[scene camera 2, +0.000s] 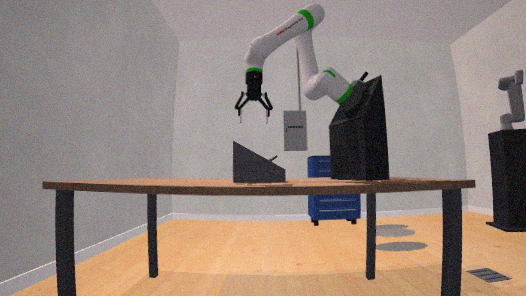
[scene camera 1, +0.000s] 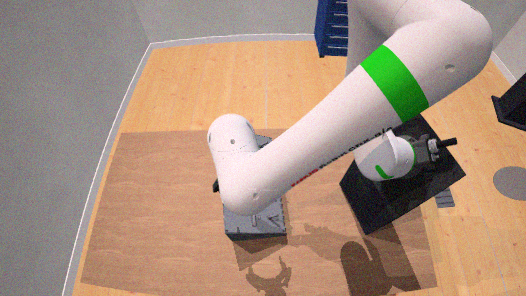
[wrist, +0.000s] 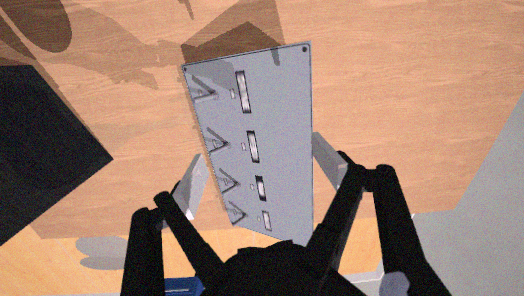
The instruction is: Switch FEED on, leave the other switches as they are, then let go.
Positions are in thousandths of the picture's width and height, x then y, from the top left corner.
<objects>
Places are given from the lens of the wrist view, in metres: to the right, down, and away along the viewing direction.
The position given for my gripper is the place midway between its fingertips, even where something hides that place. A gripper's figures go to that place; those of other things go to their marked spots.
my gripper (wrist: 493, 522): 0.00, 0.01, 0.21
grey sloped switch panel (wrist: 501, 373): 0.00, -0.07, 0.34
</objects>
